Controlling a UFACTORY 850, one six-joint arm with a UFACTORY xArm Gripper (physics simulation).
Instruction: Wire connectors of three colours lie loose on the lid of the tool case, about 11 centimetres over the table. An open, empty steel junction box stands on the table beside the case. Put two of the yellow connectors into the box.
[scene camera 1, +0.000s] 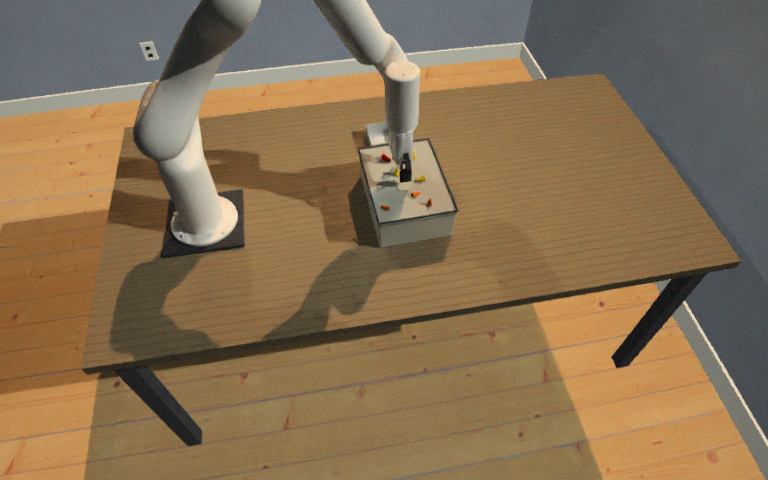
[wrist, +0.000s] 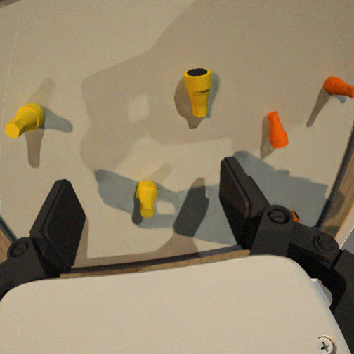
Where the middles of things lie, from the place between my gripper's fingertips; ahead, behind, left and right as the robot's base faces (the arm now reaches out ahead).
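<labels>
My hand's 7 cm above the tool case (scene camera 1: 409, 219), and it's also 2 cm to the left of the case and 1 cm short of it.
</labels>
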